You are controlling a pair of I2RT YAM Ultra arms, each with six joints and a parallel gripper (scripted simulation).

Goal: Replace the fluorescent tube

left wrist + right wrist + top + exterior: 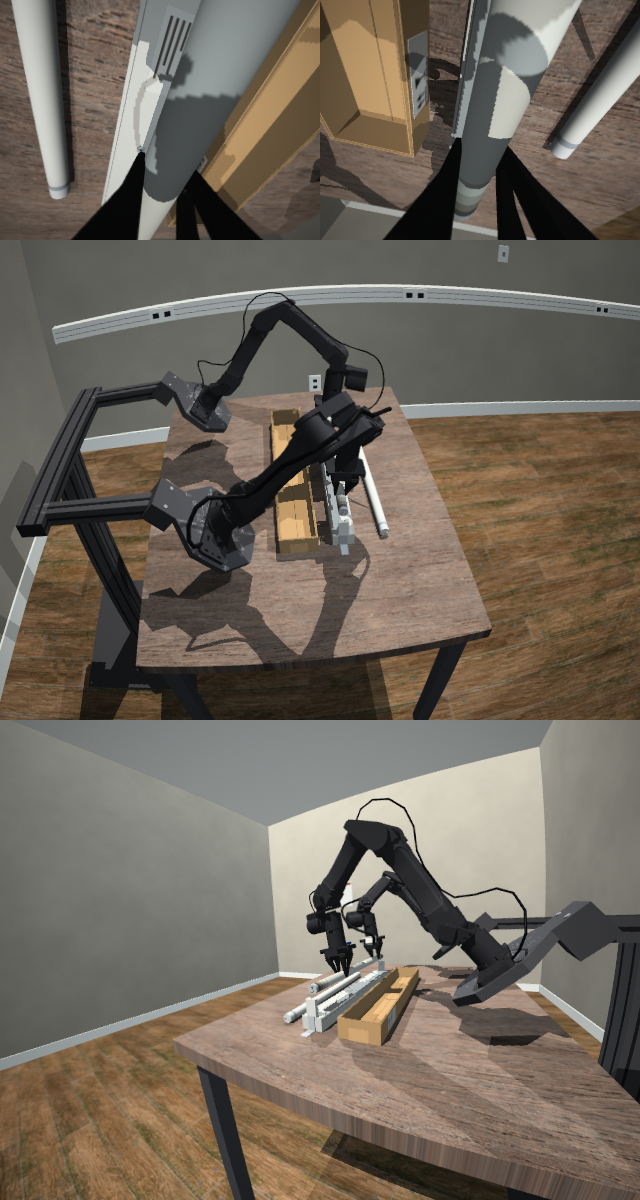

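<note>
The carton is 140 mm behind my left hand, 100 mm to the right of it and 80 mm below it. Also, from my left hand: old fluorescent tube: 120 mm to the right, 20 mm behind; light fixture: 120 mm to the right, 50 mm below, 20 mm behind; LED tube: 130 mm to the right, 90 mm below, 90 mm ahead.
</note>
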